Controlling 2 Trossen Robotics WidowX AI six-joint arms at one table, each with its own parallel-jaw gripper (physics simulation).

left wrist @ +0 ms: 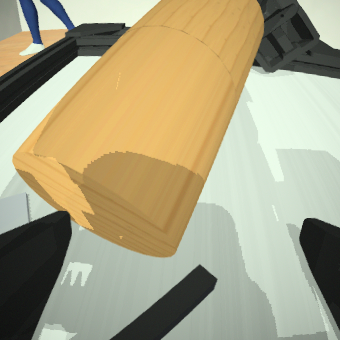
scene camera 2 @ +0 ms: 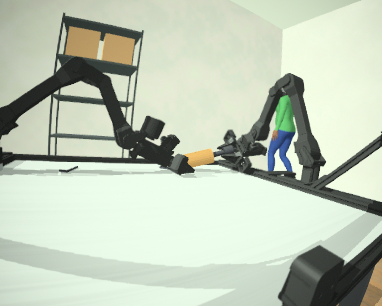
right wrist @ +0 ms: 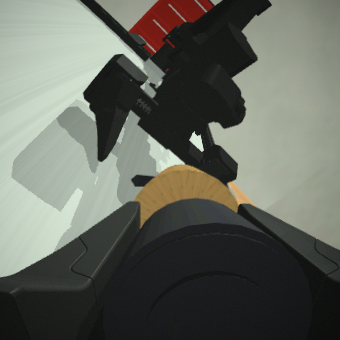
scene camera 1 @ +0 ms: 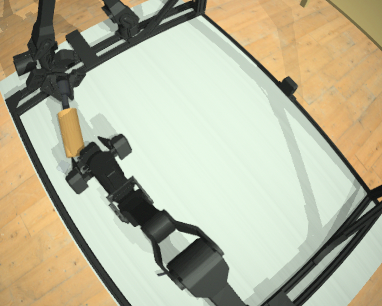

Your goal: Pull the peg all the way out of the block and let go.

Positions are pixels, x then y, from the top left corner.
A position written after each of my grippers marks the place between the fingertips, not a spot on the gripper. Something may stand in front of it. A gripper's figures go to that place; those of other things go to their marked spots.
Labels:
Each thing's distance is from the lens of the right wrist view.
my left gripper (right wrist: 142,190): 24 cm
my right gripper (right wrist: 188,213): 10 cm
dark peg (right wrist: 194,261): 4 cm
wooden cylinder block (right wrist: 178,181): 13 cm
The marked spots on the wooden cylinder block and the dark peg are 9 cm apart.

